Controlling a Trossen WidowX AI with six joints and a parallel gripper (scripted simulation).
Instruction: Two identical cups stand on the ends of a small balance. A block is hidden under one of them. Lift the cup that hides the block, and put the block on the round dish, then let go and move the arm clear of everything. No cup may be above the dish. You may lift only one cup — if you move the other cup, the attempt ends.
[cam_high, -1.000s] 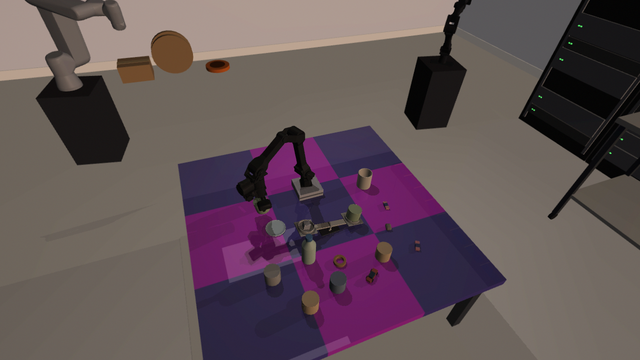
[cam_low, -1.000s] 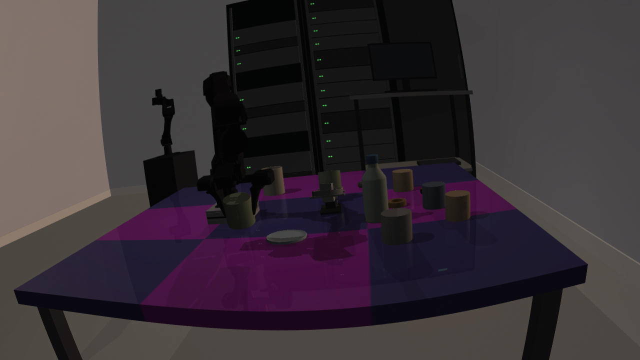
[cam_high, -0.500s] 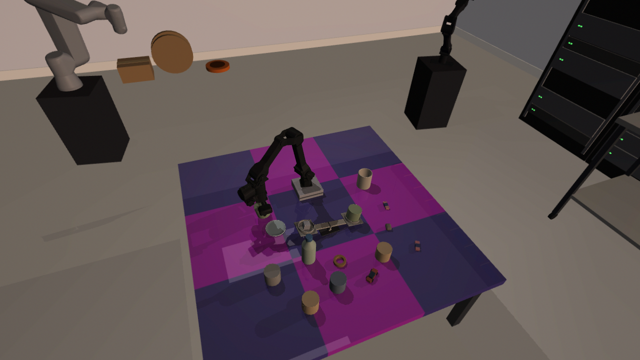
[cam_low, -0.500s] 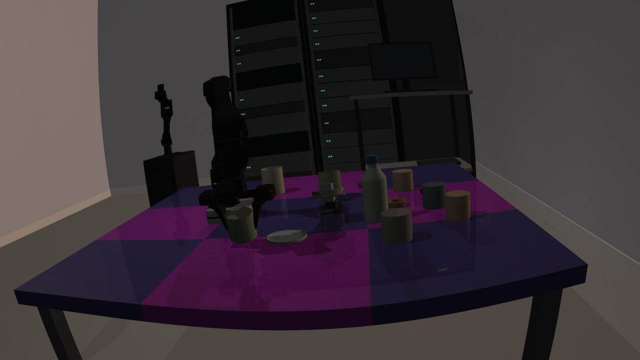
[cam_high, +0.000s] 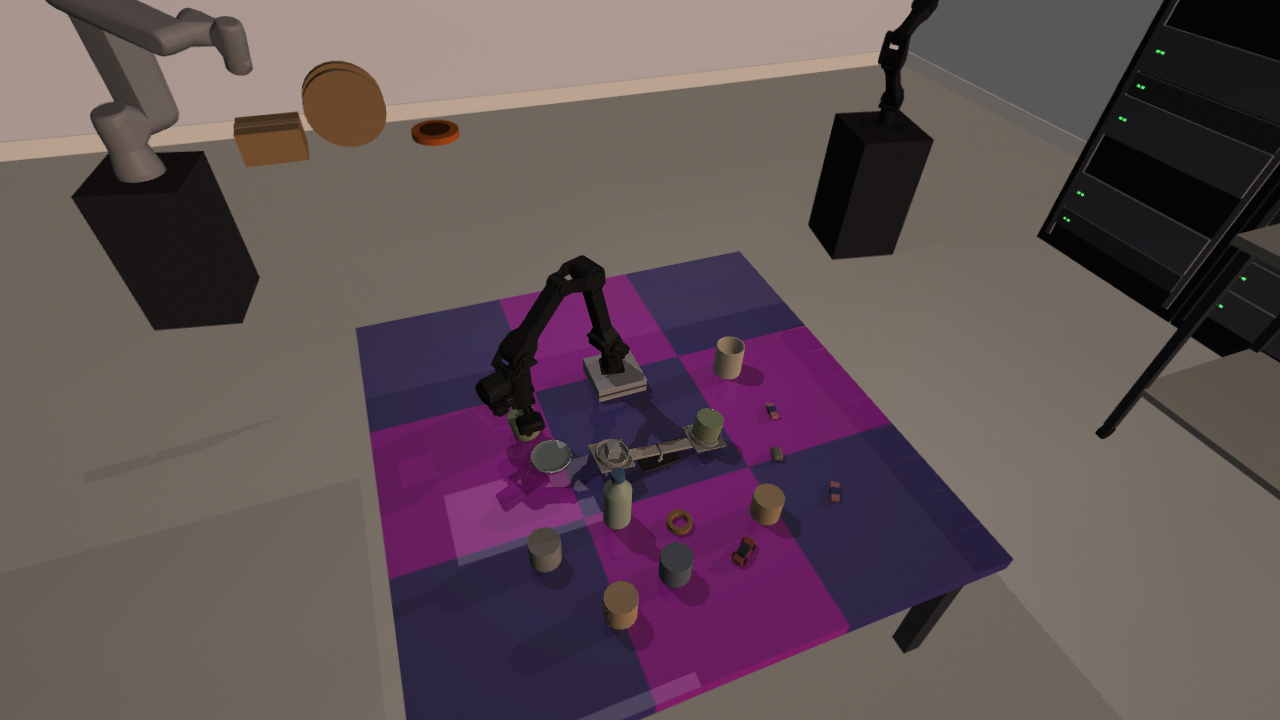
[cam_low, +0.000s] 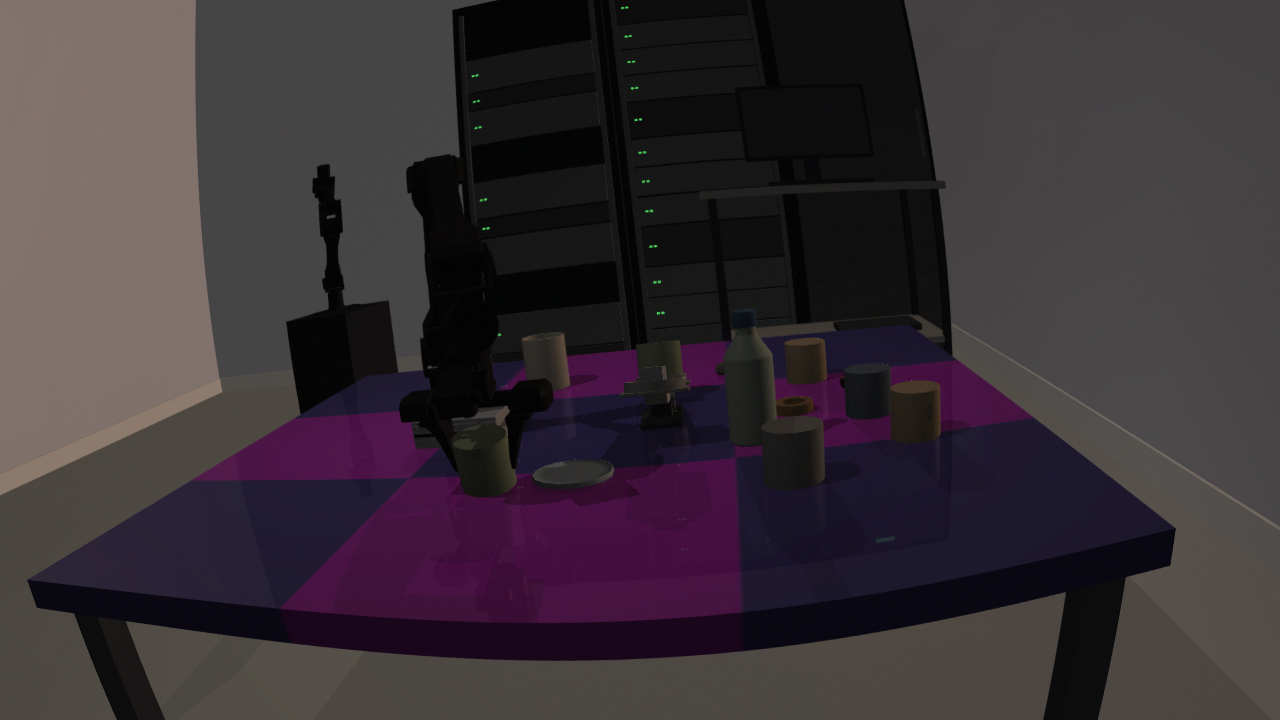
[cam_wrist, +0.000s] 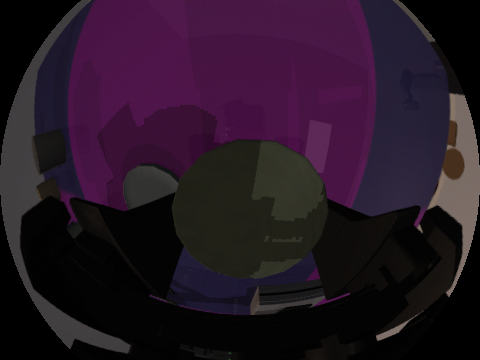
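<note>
My gripper tip is now 200 mm to the right of the grey block, 160 mm short of it and 60 mm below it. Round my gripper tip: grey balance: 320 mm to the left, 140 mm ahead; round dish: 90 mm ahead, 60 mm to the left, 20 mm below; balance beam: 320 mm to the left, 140 mm ahead, 10 mm above.
</note>
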